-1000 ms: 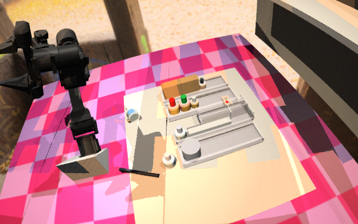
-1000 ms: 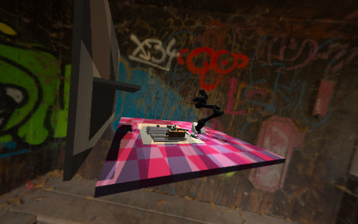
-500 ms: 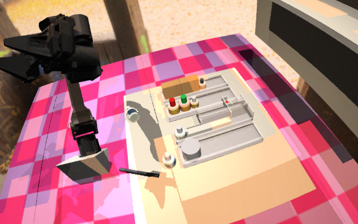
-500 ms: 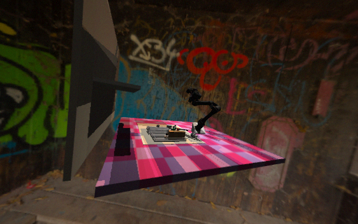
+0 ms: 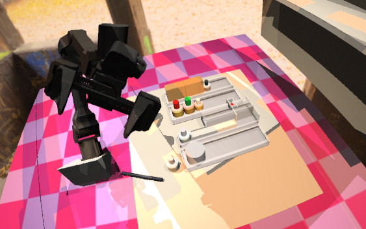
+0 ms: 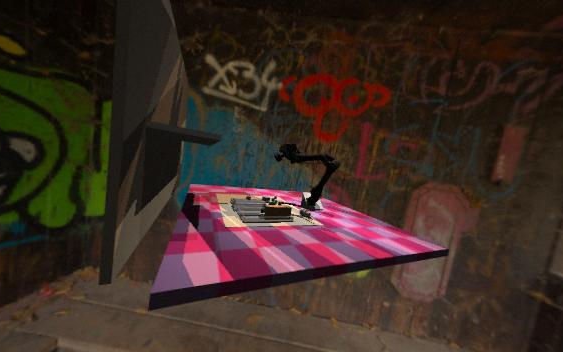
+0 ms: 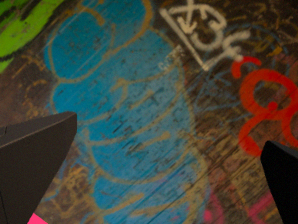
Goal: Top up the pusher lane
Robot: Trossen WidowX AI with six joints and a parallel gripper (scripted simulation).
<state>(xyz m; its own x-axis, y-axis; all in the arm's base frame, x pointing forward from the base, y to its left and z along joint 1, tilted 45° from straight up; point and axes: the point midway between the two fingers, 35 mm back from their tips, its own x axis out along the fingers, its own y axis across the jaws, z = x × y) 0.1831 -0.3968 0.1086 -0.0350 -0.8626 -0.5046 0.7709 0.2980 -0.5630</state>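
The black rod lies 410 mm below my gripper tip, 150 mm to the left of it and 40 mm behind it. Round my gripper tip: red part 340 mm below, 310 mm ahead, 280 mm to the left; grey lane rack 390 mm below, 280 mm ahead, 260 mm to the left.
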